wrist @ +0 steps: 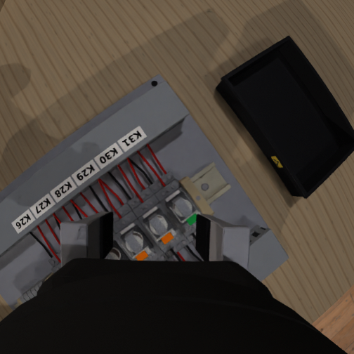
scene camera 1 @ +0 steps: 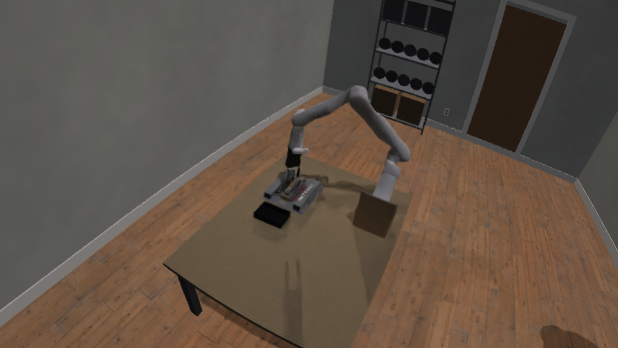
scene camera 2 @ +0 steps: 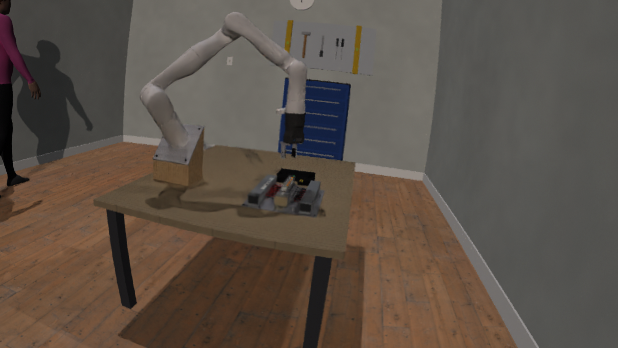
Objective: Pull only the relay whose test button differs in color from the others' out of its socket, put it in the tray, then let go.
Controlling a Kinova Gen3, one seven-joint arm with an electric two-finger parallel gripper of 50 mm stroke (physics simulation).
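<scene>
The relays sit in a row of sockets in a grey panel. In the wrist view, the relay with the green test button is at the right end of the row, below label K31. Neighbouring relays have orange buttons. My gripper is open and empty above the row. Its right finger shows just beside the green button; the green-button relay appears seated. The gripper body hides the rest of the row. The black tray lies beside the panel.
Grey wire ducts flank the relay row, with red and black wires running to the sockets. A beige end clamp stands beside the green-button relay. The arm's wooden base block stands on the same table.
</scene>
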